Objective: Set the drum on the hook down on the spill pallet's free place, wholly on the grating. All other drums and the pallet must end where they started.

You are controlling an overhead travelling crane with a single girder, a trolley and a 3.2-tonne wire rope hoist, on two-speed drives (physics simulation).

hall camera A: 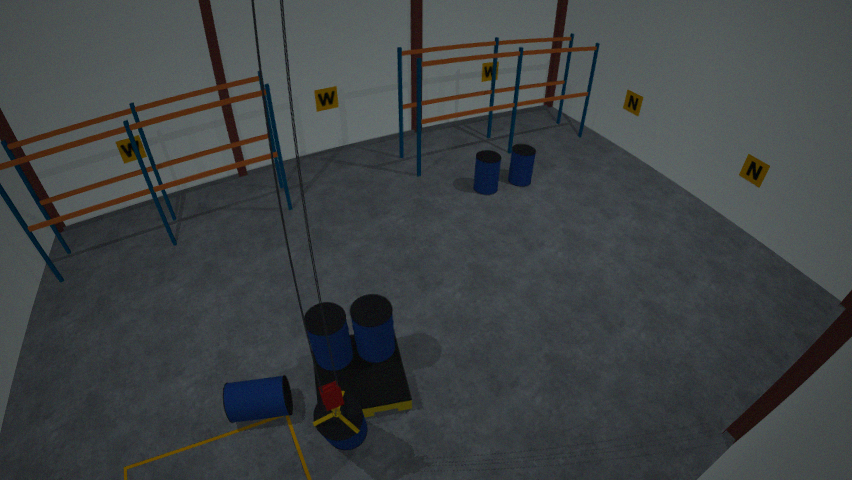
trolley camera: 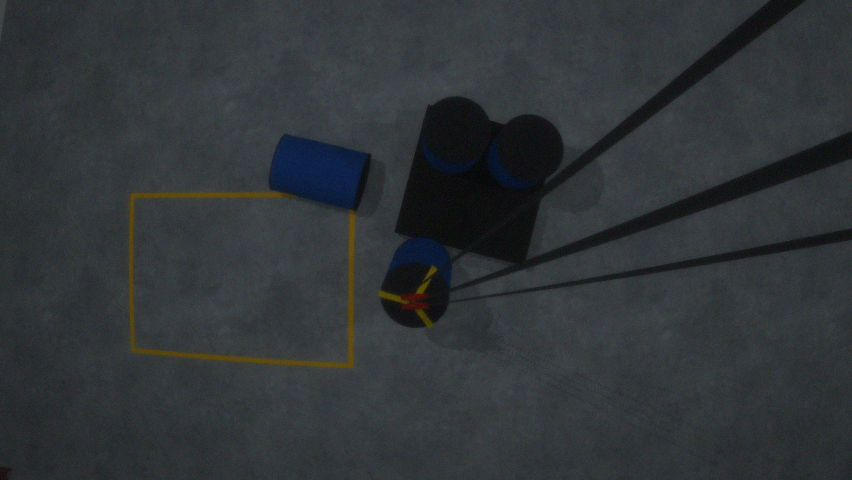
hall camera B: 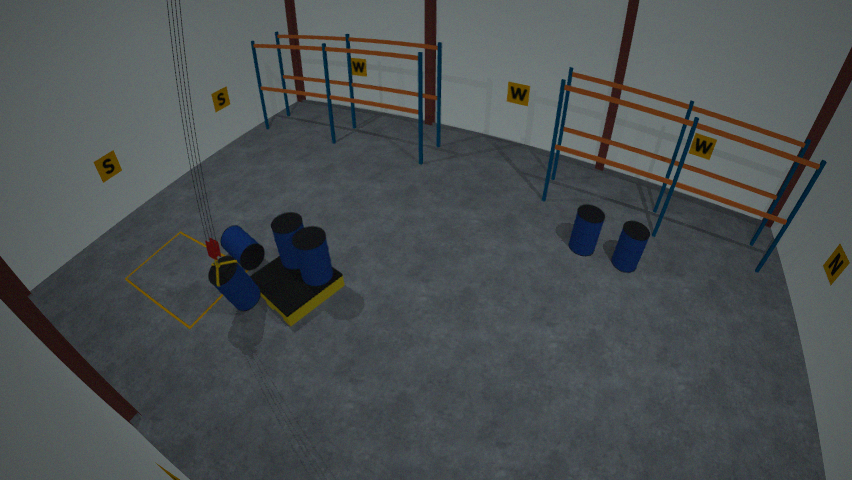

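Observation:
The drum on the hook (hall camera A: 351, 441) (hall camera B: 239, 290) (trolley camera: 422, 253) leans over beside the spill pallet (hall camera A: 384, 384) (hall camera B: 289, 296) (trolley camera: 441, 208), off its grating, with its foot towards the pallet's near edge. I cannot tell if it touches the floor or pallet. My gripper (hall camera A: 337, 415) (hall camera B: 219, 268) (trolley camera: 412, 301), a yellow three-armed grab, is shut on its top rim. Two drums stand upright on the pallet, one (hall camera A: 332, 345) (hall camera B: 287, 245) (trolley camera: 456, 134) beside the other (hall camera A: 374, 339) (hall camera B: 314, 259) (trolley camera: 527, 149). Another blue drum (hall camera A: 256, 399) (hall camera B: 238, 244) (trolley camera: 318, 172) lies on its side on the floor.
A yellow floor outline (hall camera A: 205, 442) (hall camera B: 157, 303) (trolley camera: 351, 286) lies beside the pallet; the lying drum covers its corner in the trolley view. Two more drums (hall camera A: 487, 174) (hall camera A: 521, 166) (hall camera B: 586, 231) (hall camera B: 630, 247) stand far off. Racks (hall camera A: 419, 119) (hall camera B: 420, 113) line the W wall.

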